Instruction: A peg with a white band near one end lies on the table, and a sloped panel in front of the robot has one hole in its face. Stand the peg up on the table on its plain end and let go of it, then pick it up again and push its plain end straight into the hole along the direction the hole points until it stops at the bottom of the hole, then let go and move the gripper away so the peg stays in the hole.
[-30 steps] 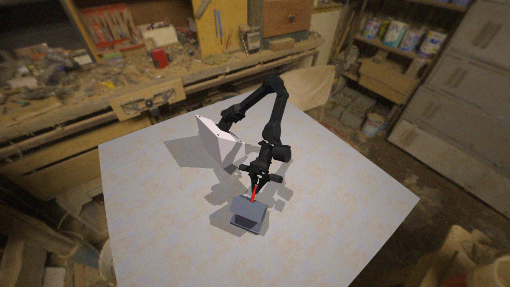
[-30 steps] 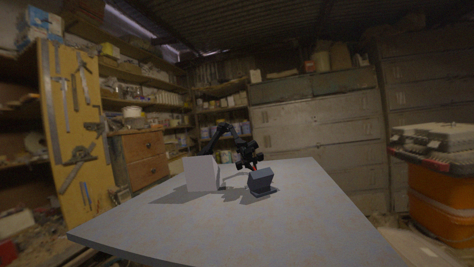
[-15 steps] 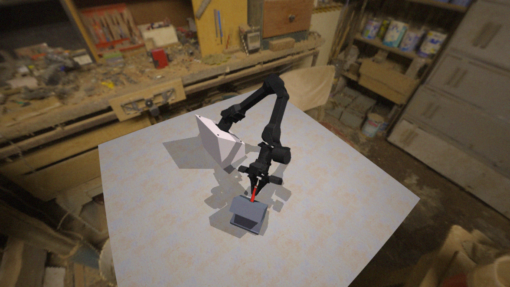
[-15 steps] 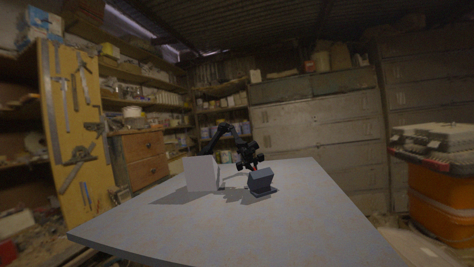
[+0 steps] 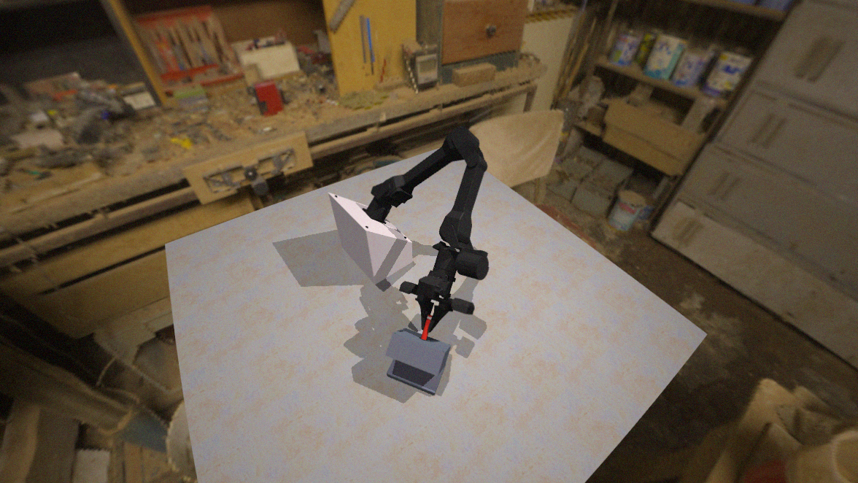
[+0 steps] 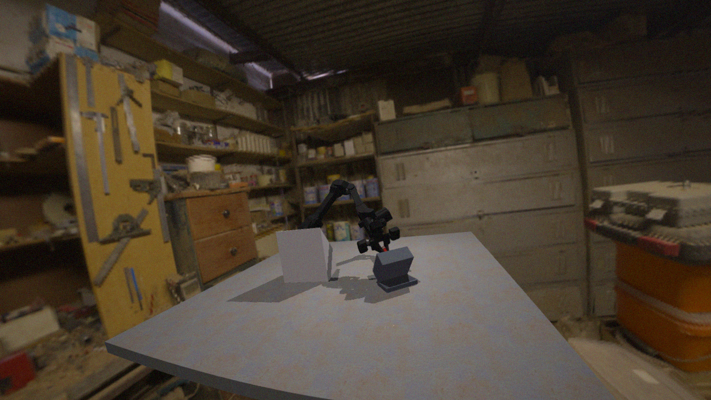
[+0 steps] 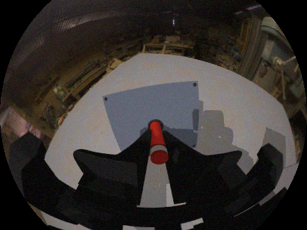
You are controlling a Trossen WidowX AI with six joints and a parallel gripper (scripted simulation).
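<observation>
My gripper tip is 30 mm to the left of the grey sloped panel, 30 mm above it and 20 mm short of it. The rest, counted from my gripper tip: red peg: 10 mm to the left, 10 mm behind, 10 mm above.
</observation>
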